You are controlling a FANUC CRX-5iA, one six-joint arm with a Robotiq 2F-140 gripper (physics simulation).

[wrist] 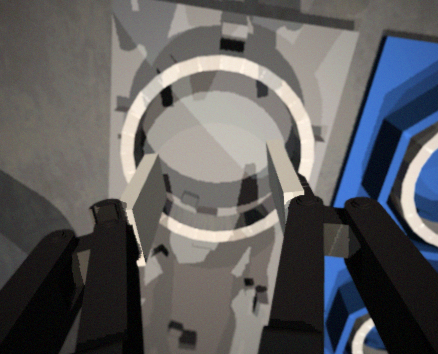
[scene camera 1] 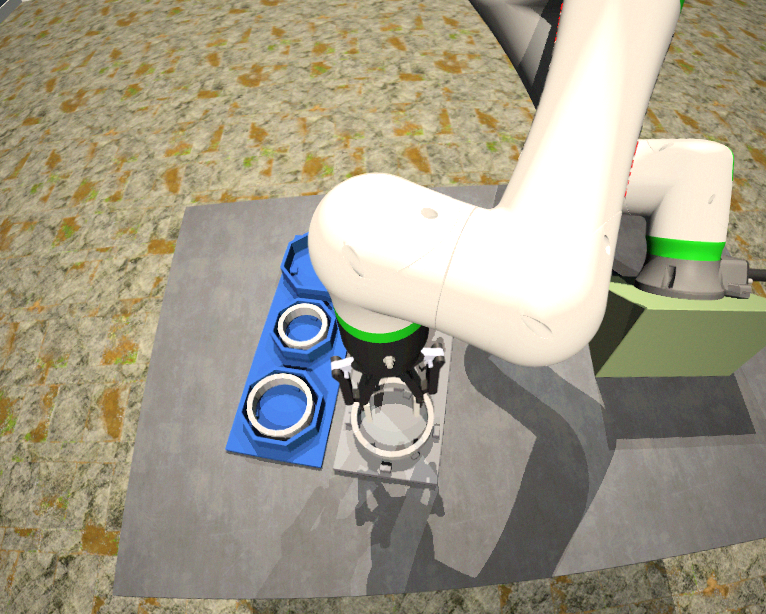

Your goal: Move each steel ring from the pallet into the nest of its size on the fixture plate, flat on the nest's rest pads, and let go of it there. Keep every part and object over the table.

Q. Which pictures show the steel ring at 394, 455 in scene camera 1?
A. The wrist view and scene camera 1: all of them.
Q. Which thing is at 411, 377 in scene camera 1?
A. My gripper.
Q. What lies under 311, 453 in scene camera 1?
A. A blue pallet.
